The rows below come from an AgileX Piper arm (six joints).
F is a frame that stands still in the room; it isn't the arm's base.
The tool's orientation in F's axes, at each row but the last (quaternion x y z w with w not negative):
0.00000 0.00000 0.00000 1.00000
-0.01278 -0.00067 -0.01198 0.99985
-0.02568 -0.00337 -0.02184 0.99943
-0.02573 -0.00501 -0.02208 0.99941
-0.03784 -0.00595 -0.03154 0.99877
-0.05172 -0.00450 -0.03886 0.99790
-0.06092 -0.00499 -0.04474 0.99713
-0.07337 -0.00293 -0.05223 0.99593
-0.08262 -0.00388 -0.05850 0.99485
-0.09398 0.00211 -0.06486 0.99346
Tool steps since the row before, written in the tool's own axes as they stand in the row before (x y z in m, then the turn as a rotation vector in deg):
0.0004 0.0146 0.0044 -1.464 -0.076 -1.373
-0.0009 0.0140 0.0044 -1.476 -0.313 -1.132
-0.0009 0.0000 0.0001 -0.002 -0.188 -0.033
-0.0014 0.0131 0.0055 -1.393 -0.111 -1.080
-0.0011 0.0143 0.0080 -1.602 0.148 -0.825
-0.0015 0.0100 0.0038 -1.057 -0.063 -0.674
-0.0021 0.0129 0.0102 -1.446 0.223 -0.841
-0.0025 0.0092 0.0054 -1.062 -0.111 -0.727
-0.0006 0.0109 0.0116 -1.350 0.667 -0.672
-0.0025 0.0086 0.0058 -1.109 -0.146 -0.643
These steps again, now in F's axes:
0.0004 0.0146 0.0044 -1.464 -0.076 -1.373
-0.0006 0.0141 0.0040 -1.482 -0.306 -1.126
-0.0009 0.0000 0.0001 -0.010 -0.189 -0.023
-0.0009 0.0134 0.0048 -1.387 -0.105 -1.088
-0.0003 0.0149 0.0069 -1.581 0.185 -0.857
-0.0007 0.0104 0.0027 -1.055 -0.051 -0.678
-0.0010 0.0142 0.0085 -1.416 0.246 -0.884
-0.0015 0.0101 0.0040 -1.069 -0.106 -0.717
0.0007 0.0127 0.0096 -1.264 0.699 -0.796
-0.0013 0.0098 0.0041 -1.129 -0.119 -0.613

